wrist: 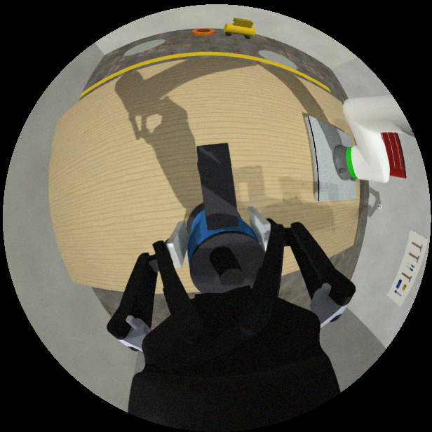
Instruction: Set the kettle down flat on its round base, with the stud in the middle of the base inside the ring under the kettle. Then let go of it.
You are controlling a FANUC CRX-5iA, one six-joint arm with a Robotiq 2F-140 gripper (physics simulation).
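The kettle (200, 232) has a blue body, a dark grey round top with a black knob, and a long black handle that points up the view. My gripper (217, 223) is shut on the kettle, with one pale fingertip pad on each side of its blue body. The kettle's underside and the ring under it are hidden. The round base and its stud do not show in the wrist view. How high the kettle is above the table cannot be told.
The wooden table (100, 200) bears a flat grey plate (327, 175) at the right. A white arm part (372, 155) with a green band is over the plate. A yellow line (210, 53) runs along the floor beyond the table. An orange ring (196, 32) and a yellow machine (240, 29) are farther off.
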